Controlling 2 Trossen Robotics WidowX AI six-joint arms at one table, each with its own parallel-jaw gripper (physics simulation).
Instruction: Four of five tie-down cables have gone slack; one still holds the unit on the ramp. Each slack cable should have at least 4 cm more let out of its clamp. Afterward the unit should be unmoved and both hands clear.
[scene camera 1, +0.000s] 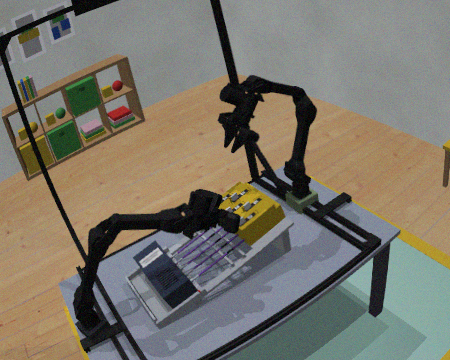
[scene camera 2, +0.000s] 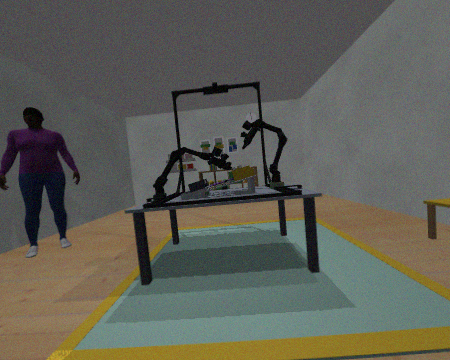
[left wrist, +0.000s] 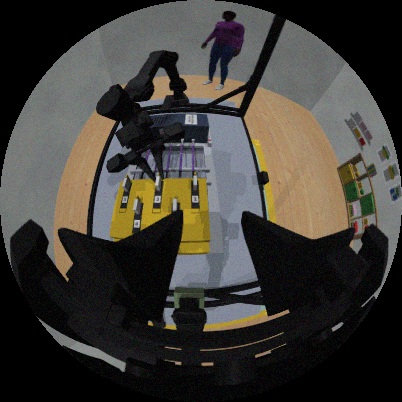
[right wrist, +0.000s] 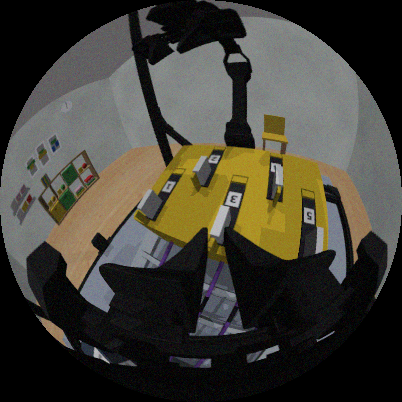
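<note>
The dark unit (scene camera 1: 167, 280) (left wrist: 200, 131) rests low on the pale grey ramp (scene camera 1: 181, 311) (left wrist: 216, 242). Purple cables (scene camera 1: 214, 266) (left wrist: 194, 157) (right wrist: 214, 281) run from it towards the yellow clamp block (scene camera 1: 267, 226) (left wrist: 175, 189) (right wrist: 267, 215), which carries five numbered clamps with pale levers. My right gripper (left wrist: 159, 180) (right wrist: 215, 231) is shut on the clamp 3 lever (right wrist: 220, 223) at the block's lower edge. My left gripper (scene camera 1: 231, 148) (left wrist: 212, 215) is open and empty, high above the block's far end. The fingers partly hide some cables and clamp 5; cable slack is hard to tell.
A black frame (scene camera 1: 227, 55) rises from the table (scene camera 1: 345, 235). The right arm (scene camera 1: 145, 223) reaches low over the ramp, and the left arm (scene camera 1: 301, 137) stands at the right. A person (scene camera 2: 42, 155) stands at the left, away from the table.
</note>
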